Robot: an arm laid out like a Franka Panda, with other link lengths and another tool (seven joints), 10 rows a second.
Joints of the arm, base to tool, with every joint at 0 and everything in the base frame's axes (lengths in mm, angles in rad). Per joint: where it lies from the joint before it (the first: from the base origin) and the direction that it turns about. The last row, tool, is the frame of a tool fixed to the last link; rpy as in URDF.
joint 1: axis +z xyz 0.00 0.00 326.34
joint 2: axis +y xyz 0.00 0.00 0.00
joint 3: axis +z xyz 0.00 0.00 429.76
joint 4: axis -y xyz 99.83 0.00 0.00
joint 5: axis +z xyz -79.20 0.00 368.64
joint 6: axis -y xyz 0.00 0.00 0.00
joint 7: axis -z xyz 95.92 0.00 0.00
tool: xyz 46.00 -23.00 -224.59 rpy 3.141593 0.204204 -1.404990
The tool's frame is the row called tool.
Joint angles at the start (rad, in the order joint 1, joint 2, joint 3, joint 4, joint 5, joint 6, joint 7):
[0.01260 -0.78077 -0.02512 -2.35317 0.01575 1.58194 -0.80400]
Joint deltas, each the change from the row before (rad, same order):
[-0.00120 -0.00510 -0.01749 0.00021 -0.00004 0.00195 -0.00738]
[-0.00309 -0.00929 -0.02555 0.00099 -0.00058 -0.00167 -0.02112]
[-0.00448 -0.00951 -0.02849 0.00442 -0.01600 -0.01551 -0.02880]
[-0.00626 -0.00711 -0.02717 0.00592 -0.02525 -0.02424 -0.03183]
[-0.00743 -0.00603 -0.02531 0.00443 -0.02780 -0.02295 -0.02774]
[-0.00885 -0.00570 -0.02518 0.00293 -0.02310 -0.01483 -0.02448]
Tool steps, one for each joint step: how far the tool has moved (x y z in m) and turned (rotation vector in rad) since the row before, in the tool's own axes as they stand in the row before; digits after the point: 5 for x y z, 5 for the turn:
[0.00259 0.00557 -0.00276 0.01530 -0.00069 0.00313]
[0.00241 0.00900 -0.00397 0.01914 -0.00209 -0.00417]
[0.00230 0.01437 -0.00351 0.00209 -0.00333 -0.00522]
[0.00196 0.01691 -0.00183 -0.01142 -0.00682 -0.00421]
[0.00206 0.01730 -0.00049 -0.01404 -0.00701 0.00094]
[0.00266 0.01607 -0.00058 -0.00592 -0.00446 0.00395]

